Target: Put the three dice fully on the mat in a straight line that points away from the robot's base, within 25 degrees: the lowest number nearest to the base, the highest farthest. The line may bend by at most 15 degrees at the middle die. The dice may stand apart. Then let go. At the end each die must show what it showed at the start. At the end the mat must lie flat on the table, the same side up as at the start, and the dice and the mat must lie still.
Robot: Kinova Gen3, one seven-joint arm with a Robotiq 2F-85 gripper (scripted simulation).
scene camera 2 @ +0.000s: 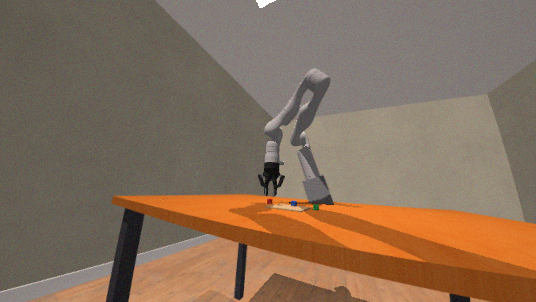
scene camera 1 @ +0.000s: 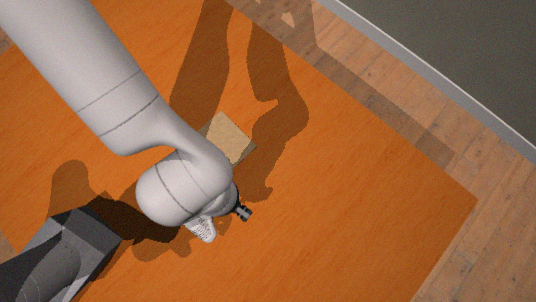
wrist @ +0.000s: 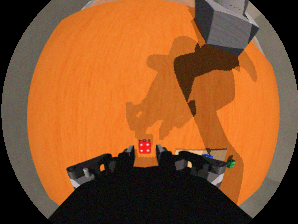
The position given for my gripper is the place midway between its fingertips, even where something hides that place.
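Note:
There is a tan square mat (scene camera 1: pixel 220 130) that I can see, and I can see my gripper (wrist: pixel 145 150) too.

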